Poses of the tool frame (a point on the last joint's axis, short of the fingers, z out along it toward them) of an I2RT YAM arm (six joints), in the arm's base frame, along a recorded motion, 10 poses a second.
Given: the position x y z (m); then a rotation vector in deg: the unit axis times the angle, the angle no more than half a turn.
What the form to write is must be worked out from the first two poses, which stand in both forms.
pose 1, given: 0.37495 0.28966 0.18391 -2.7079 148.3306 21.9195
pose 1, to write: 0.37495 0.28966 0.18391 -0.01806 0.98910 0.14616 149.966
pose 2, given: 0.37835 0.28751 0.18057 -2.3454 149.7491 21.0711
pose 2, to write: 0.37835 0.28751 0.18057 -0.01551 0.99013 0.13932 151.242
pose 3, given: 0.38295 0.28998 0.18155 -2.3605 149.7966 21.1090
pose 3, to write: 0.38295 0.28998 0.18155 -0.01560 0.99010 0.13952 151.295
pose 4, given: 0.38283 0.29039 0.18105 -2.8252 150.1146 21.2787
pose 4, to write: 0.38283 0.29039 0.18105 -0.01863 0.98993 0.14032 151.642
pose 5, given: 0.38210 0.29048 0.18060 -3.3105 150.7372 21.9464
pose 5, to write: 0.38210 0.29048 0.18060 -0.02173 0.98933 0.14404 152.362
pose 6, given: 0.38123 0.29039 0.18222 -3.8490 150.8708 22.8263
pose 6, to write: 0.38123 0.29039 0.18222 -0.02522 0.98843 0.14955 152.636
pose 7, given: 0.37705 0.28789 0.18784 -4.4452 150.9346 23.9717
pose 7, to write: 0.37705 0.28789 0.18784 -0.02907 0.98720 0.15679 152.891
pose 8, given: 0.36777 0.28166 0.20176 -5.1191 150.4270 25.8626
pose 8, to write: 0.36777 0.28166 0.20176 -0.03352 0.98499 0.16935 152.720
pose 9, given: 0.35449 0.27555 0.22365 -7.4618 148.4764 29.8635
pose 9, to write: 0.35449 0.27555 0.22365 -0.04921 0.97918 0.19695 151.634
